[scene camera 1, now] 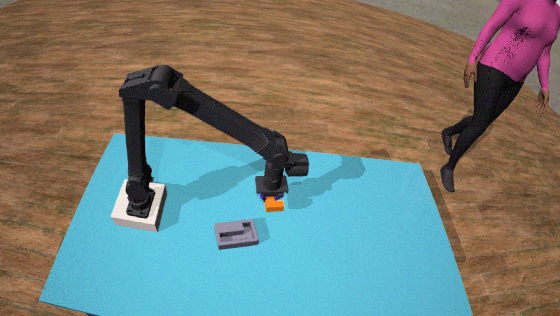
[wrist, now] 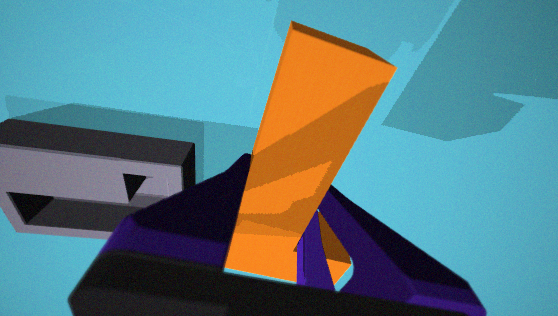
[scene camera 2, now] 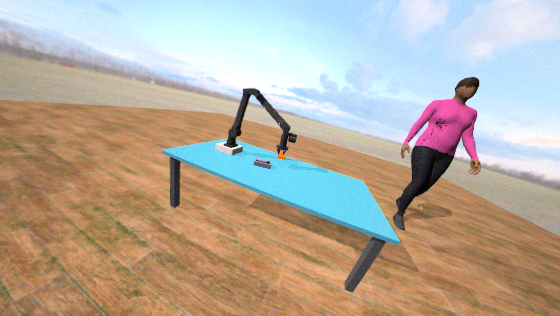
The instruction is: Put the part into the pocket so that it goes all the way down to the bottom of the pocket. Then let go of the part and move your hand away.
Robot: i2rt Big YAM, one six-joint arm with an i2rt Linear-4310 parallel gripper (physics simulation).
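Frame: origin at the arm's base, x right, y ahead, z up, level; centimetres.
Seen in the pictures: gripper, fingertip midpoint: (scene camera 1: 268, 200) (wrist: 276, 171) (scene camera 2: 280, 157); arm's base, link origin: (scene camera 1: 141, 203) (scene camera 2: 230, 145).
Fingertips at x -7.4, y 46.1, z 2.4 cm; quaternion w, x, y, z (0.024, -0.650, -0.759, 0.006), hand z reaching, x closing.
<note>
Pixels of each thing's top centre, then the offset from my fingertips to it. Level surfaces: height alone.
- orange part, top centre: (wrist: 322, 209) (scene camera 1: 273, 193) (scene camera 2: 282, 154) dx -1.2, dy +1.3, dz +3.1 cm
- grey block, top centre: (wrist: 91, 202) (scene camera 1: 236, 231) (scene camera 2: 263, 161) dx +11.6, dy -10.2, dz -4.4 cm
- blue table, surface height: dz -8.1 cm
The orange part (scene camera 1: 274, 205) (scene camera 2: 281, 157) (wrist: 320, 90) is an angular block with a long arm and a shorter piece partly hidden behind a finger. My gripper (scene camera 1: 270, 198) (scene camera 2: 281, 152) (wrist: 276, 171), with purple fingers, is shut on the part and holds it above the table, behind and to the right of the grey block in scene camera 1. The grey block (scene camera 1: 227, 229) (scene camera 2: 262, 164) (wrist: 75, 167) lies flat on the table, with an L-shaped pocket open at the top. In the wrist view it is at the left, partly hidden by a finger. The part is outside the pocket and apart from the block.
The blue table (scene camera 1: 350, 250) (scene camera 2: 310, 185) carries the arm's white base (scene camera 1: 122, 205) (scene camera 2: 236, 150) at its left in scene camera 1. A person in a pink top (scene camera 1: 520, 40) (scene camera 2: 445, 125) is beyond the table's right edge.
</note>
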